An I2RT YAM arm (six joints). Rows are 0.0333 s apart.
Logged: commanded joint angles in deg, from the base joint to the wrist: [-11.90, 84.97, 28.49, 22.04, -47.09, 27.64]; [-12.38, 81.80, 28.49, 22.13, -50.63, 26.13]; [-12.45, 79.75, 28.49, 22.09, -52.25, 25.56]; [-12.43, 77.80, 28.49, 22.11, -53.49, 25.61]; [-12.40, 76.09, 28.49, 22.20, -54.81, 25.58]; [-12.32, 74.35, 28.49, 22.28, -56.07, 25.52]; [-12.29, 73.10, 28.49, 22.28, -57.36, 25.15]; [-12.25, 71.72, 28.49, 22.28, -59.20, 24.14]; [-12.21, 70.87, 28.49, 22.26, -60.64, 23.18]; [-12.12, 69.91, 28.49, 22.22, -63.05, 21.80]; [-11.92, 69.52, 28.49, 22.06, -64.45, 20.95]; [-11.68, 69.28, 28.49, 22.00, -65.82, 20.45]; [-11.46, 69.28, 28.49, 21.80, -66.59, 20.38]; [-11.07, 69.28, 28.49, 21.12, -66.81, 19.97]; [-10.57, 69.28, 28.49, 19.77, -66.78, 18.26]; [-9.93, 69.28, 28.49, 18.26, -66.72, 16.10]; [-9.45, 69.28, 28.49, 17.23, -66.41, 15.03]
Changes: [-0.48, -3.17, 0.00, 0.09, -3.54, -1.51]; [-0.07, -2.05, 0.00, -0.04, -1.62, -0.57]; [0.02, -1.95, 0.00, 0.02, -1.24, 0.05]; [0.03, -1.71, 0.00, 0.09, -1.32, -0.03]; [0.08, -1.74, 0.00, 0.08, -1.26, -0.06]; [0.03, -1.25, 0.00, 0.00, -1.29, -0.37]; [0.04, -1.38, 0.00, 0.00, -1.84, -1.01]; [0.04, -0.85, 0.00, -0.02, -1.44, -0.96]; [0.09, -0.96, 0.00, -0.04, -2.41, -1.38]; [0.20, -0.39, 0.00, -0.16, -1.40, -0.85]; [0.24, -0.24, 0.00, -0.06, -1.37, -0.50]; [0.22, 0.00, 0.00, -0.20, -0.77, -0.07]; [0.39, 0.00, 0.00, -0.68, -0.22, -0.41]; [0.50, 0.00, 0.00, -1.35, 0.03, -1.71]; [0.64, 0.00, 0.00, -1.51, 0.06, -2.16]; [0.48, 0.00, 0.00, -1.03, 0.31, -1.07]
